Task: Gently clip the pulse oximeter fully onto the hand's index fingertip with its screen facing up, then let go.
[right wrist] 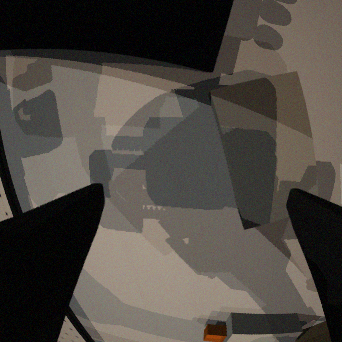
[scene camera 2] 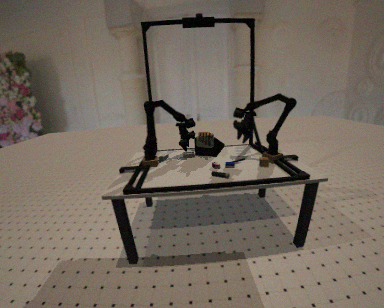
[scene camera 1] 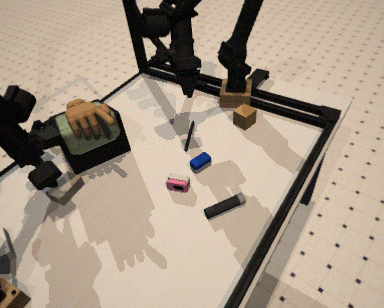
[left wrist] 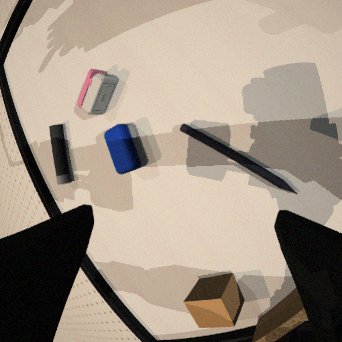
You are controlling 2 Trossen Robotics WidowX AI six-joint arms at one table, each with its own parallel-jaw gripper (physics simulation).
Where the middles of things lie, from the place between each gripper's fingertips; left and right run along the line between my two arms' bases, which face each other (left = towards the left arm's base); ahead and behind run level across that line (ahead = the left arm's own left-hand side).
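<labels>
Grey block (scene camera 1: 69, 184): my right gripper is 40 mm above it, 40 mm short of it and 10 mm to the right of it. Distances from my right hand: the pink and grey pulse oximeter (left wrist: 98, 86) is 270 mm ahead, 200 mm to the left and 30 mm below; the blue block (left wrist: 122, 142) is 280 mm ahead, 290 mm to the left and 30 mm below; the green pad on black block (scene camera 1: 83, 153) is 90 mm behind, 190 mm to the left and 10 mm below.
The black pen (left wrist: 244, 161) is 130 mm below my left hand and 10 mm to the right of it. Distances from my left hand: the pink and grey pulse oximeter is 100 mm ahead, 180 mm to the right and 120 mm below; the blue block is 110 mm ahead, 90 mm to the right and 120 mm below; the brown cube (left wrist: 215, 301) is 100 mm ahead, 130 mm to the left and 110 mm below.
</labels>
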